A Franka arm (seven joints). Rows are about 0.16 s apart.
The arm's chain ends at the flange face. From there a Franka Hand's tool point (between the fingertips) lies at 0.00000 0.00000 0.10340 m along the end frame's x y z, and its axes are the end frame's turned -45 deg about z.
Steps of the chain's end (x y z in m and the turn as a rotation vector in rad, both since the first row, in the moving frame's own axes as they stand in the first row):
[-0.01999 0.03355 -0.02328 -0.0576 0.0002 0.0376]
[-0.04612 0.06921 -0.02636 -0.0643 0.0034 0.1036]
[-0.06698 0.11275 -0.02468 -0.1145 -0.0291 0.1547]
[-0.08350 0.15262 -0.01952 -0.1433 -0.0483 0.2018]
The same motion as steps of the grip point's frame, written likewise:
[-0.04213 0.01373 -0.02345 -0.0409 -0.0406 0.0376]
[-0.08625 0.02103 -0.02657 -0.0479 -0.0431 0.1036]
[-0.13800 0.03776 -0.02540 -0.0604 -0.1015 0.1547]
[-0.18152 0.05434 -0.02070 -0.0672 -0.1355 0.2018]

